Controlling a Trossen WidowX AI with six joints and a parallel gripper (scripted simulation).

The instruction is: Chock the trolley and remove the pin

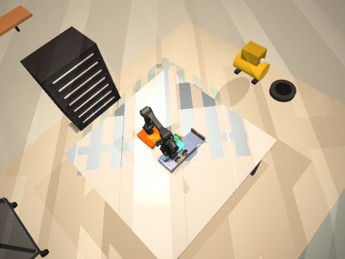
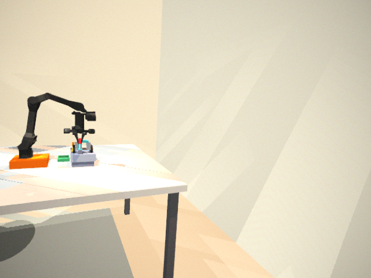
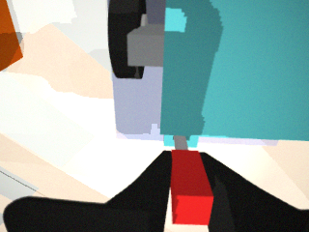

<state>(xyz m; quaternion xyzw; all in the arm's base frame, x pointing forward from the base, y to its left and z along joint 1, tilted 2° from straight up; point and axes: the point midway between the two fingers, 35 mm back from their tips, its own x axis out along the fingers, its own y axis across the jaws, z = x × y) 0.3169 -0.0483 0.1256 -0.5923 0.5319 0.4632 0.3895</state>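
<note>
Now: gripper tip 12 cm past the green tray, 17 cm to the right of it and 16 cm above it. Round my gripper tip: cyan trolley: 1 cm ahead, 10 cm to the left, 4 cm below; then ramp: 1 cm ahead, 10 cm to the left, 10 cm below; then stop pin: right at my gripper tip.
</note>
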